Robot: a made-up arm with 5 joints.
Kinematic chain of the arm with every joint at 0, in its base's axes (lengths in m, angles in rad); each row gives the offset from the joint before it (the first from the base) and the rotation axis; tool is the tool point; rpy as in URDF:
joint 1: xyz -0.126 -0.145 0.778 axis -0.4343 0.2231 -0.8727
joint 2: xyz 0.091 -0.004 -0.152 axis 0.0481 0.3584 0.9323
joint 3: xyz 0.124 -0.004 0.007 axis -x
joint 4: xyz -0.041 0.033 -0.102 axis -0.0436 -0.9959 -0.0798
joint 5: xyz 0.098 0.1 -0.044 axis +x
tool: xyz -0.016 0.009 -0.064 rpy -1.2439 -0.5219 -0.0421
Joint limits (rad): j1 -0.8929..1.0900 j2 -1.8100..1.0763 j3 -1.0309..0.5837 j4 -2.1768..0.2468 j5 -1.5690..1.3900
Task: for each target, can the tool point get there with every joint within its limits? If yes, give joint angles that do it. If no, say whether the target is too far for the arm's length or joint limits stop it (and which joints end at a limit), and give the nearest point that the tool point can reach.
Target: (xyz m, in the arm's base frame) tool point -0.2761 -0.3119 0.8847
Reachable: no: joint limits stop it (at a limit: joint 1, joint 2, joint 3, joint 4, joint 5) | nearest point -0.1589 -0.3919 0.8365 | short by 0.150 m
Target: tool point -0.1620 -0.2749 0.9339
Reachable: no: joint limits stop it (at a limit: joint 1, joint 2, joint 3, joint 4, joint 5) | nearest point -0.0649 -0.3559 0.9167 | short by 0.128 m
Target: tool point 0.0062 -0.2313 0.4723
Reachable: yes | joints 0.4553 -0.7668 0.0007 -1.8193 -1.3351
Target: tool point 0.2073 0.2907 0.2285
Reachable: no: too far | nearest point 0.0869 0.1248 0.4442 | short by 0.298 m
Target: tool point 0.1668 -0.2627 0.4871
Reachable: yes | joints 0.7020 -0.5321 -0.4702 -0.4986 0.5231
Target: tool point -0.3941 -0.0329 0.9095
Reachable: no: joint limits stop it (at a limit: joint 1, joint 2, joint 3) | nearest point -0.3183 -0.0081 0.7855 | short by 0.147 m
